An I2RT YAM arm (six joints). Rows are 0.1 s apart.
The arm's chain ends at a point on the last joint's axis. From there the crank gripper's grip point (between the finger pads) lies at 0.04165 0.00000 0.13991 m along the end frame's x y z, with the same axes.
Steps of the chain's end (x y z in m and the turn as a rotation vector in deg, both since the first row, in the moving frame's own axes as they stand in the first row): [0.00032, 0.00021, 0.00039, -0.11, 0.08, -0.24]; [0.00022, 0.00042, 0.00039, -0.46, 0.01, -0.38]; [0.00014, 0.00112, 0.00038, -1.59, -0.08, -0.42]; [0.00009, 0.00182, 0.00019, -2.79, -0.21, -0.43]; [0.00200, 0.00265, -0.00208, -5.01, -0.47, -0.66]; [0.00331, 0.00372, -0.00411, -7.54, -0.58, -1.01]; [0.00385, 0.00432, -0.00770, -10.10, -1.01, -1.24]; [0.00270, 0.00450, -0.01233, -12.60, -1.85, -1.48]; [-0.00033, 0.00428, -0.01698, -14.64, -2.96, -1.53]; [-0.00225, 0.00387, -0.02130, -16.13, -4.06, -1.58]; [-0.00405, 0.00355, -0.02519, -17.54, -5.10, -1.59]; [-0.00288, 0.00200, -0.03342, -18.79, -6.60, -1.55]
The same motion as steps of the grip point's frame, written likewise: [0.00052, 0.00030, 0.00033, -0.11, 0.08, -0.24]; [0.00025, 0.00127, 0.00038, -0.46, 0.01, -0.38]; [-0.00004, 0.00470, 0.00039, -1.59, -0.08, -0.42]; [-0.00040, 0.00832, 0.00018, -2.79, -0.21, -0.43]; [0.00092, 0.01441, -0.00226, -5.01, -0.47, -0.66]; [0.00205, 0.02139, -0.00486, -7.54, -0.58, -1.01]; [0.00165, 0.02805, -0.00908, -10.10, -1.01, -1.24]; [-0.00142, 0.03415, -0.01432, -12.60, -1.85, -1.48]; [-0.00707, 0.03889, -0.01944, -14.64, -2.96, -1.53]; [-0.01160, 0.04212, -0.02408, -16.13, -4.06, -1.58]; [-0.01588, 0.04525, -0.02842, -17.54, -5.10, -1.59]; [-0.01835, 0.04685, -0.03690, -18.79, -6.60, -1.55]
